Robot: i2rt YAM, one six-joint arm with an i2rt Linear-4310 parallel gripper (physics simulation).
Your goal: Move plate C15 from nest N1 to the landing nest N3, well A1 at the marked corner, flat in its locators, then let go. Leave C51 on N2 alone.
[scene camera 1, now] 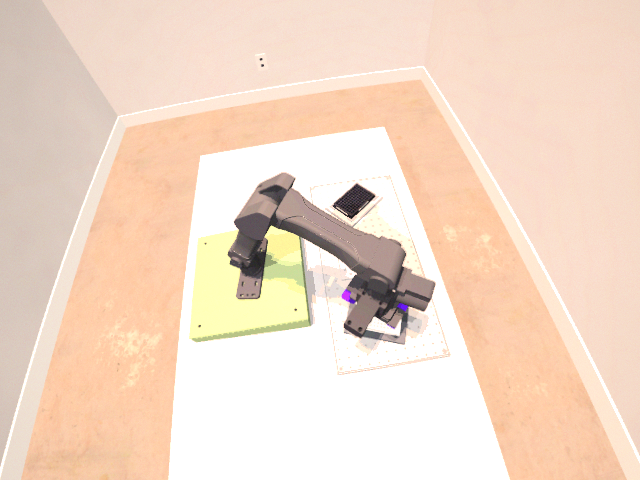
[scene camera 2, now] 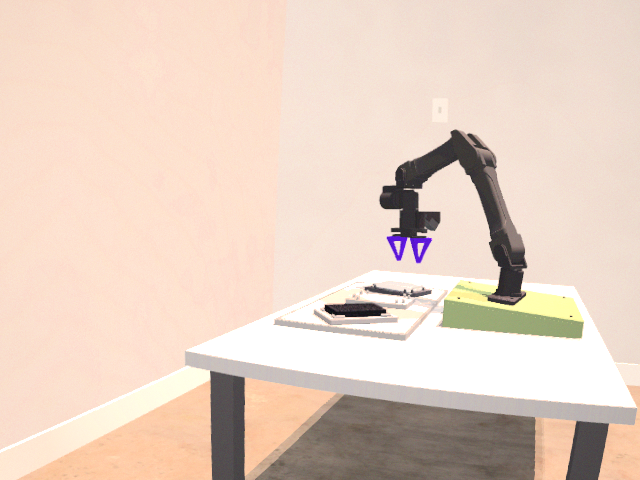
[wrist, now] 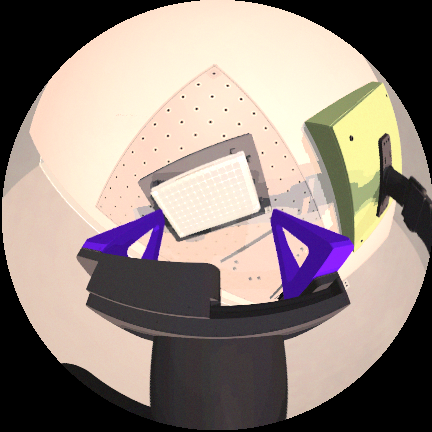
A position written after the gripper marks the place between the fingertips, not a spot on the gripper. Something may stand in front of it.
The gripper (scene camera 2: 408, 261) is open, holding nothing. Also in view: a perforated white board (scene camera 1: 424, 338).
The gripper is seen too in scene camera 1 (scene camera 1: 371, 311) and in the wrist view (wrist: 217, 214). The perforated white board is seen too in scene camera 2 (scene camera 2: 408, 317) and in the wrist view (wrist: 206, 111).
